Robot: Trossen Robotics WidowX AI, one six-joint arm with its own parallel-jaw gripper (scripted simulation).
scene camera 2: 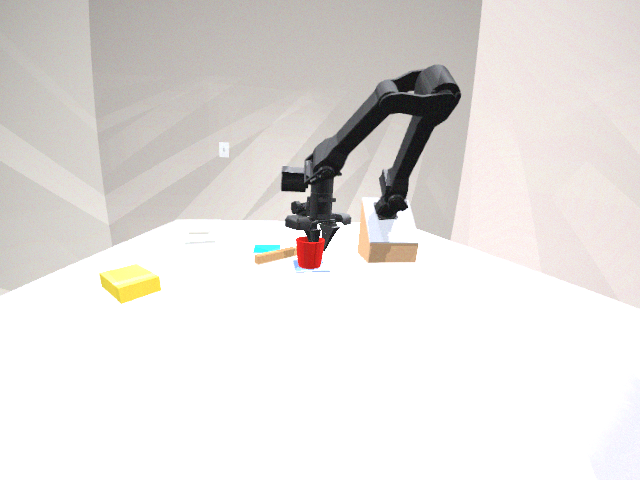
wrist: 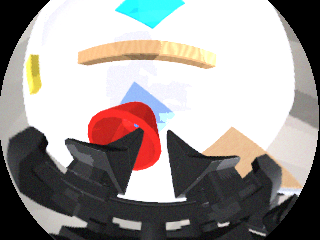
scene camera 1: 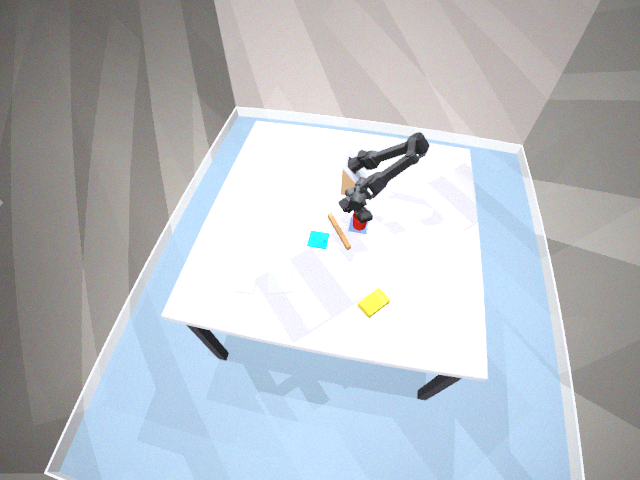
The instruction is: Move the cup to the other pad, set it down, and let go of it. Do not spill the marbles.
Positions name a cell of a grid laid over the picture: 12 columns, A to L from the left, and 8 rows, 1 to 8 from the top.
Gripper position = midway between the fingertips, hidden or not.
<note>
I see my gripper (scene camera 2: F5), a red cup (scene camera 2: F5), a wooden stick (wrist: G2) and a pale blue pad (wrist: G4).
The red cup shows as well in the wrist view (wrist: D5). My gripper is seen too in the wrist view (wrist: F5).
</note>
